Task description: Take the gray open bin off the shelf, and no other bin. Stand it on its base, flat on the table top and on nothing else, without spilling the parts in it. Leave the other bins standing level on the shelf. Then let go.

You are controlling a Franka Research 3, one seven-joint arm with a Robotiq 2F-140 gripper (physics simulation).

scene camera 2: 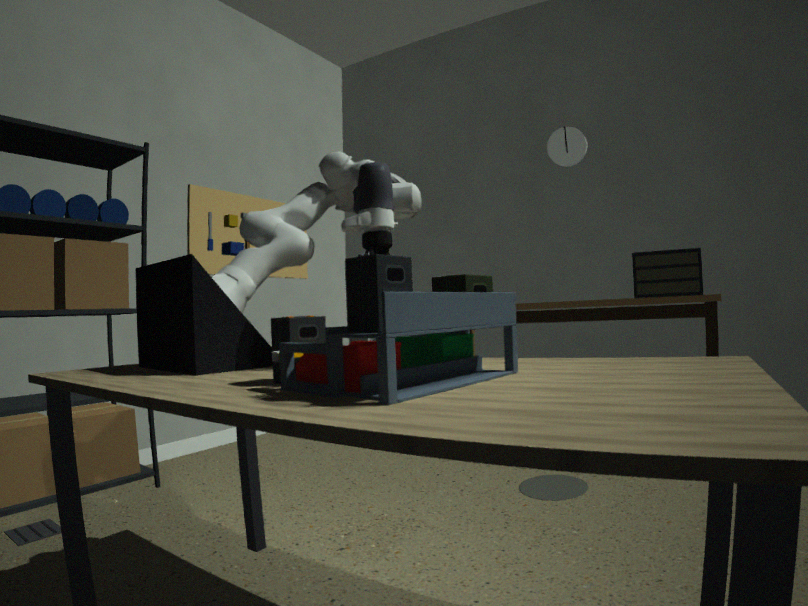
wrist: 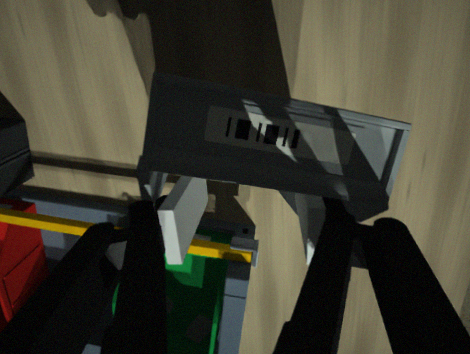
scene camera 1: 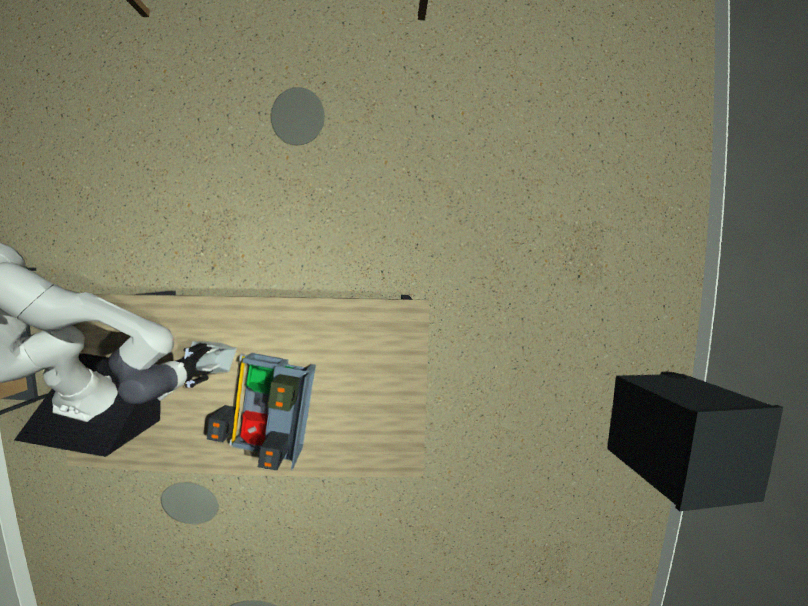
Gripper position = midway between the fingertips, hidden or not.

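Note:
Through scene camera 1 I see my gripper (scene camera 1: pixel 215 356), along with a gray open bin (scene camera 1: pixel 225 358), a red bin (scene camera 1: pixel 250 419) and an olive case (scene camera 1: pixel 289 386). Scene camera 2 gives me the olive case (scene camera 2: pixel 458 283) too, and it also shows a green bin (scene camera 2: pixel 415 351), a dark case (scene camera 2: pixel 299 329) and another dark case (scene camera 2: pixel 373 266). In the wrist view I find my gripper (wrist: pixel 249 179) and the gray open bin (wrist: pixel 195 128).

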